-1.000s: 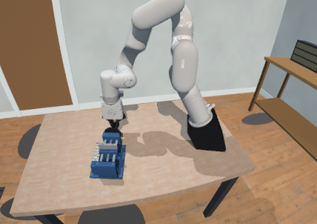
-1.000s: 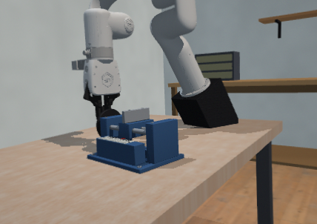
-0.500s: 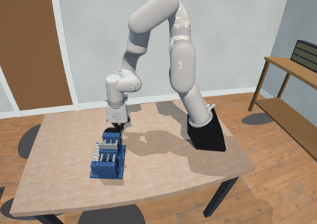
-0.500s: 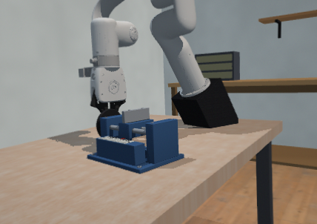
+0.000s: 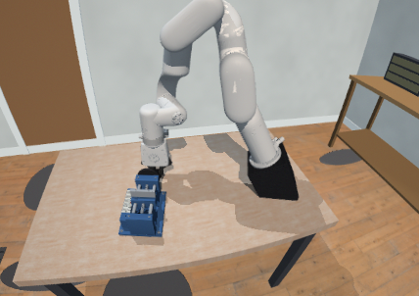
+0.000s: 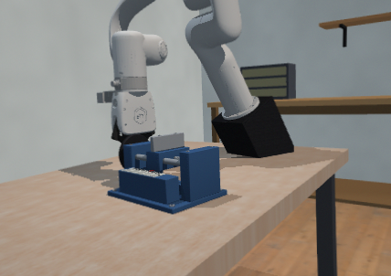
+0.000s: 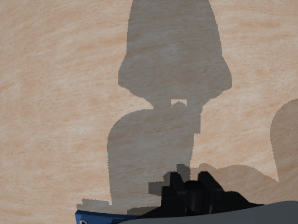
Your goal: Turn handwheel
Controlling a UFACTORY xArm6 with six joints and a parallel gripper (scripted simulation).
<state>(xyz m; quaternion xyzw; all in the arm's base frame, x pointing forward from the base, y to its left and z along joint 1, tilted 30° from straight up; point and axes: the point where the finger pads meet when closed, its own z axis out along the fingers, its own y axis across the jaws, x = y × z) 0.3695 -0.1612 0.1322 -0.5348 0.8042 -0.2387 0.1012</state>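
Right now the black handwheel is 2 cm ahead of my hand and 2 cm to the left of it. The rest, counted from my hand: grey stop block (10 cm ahead, 12 cm to the left, 3 cm above).
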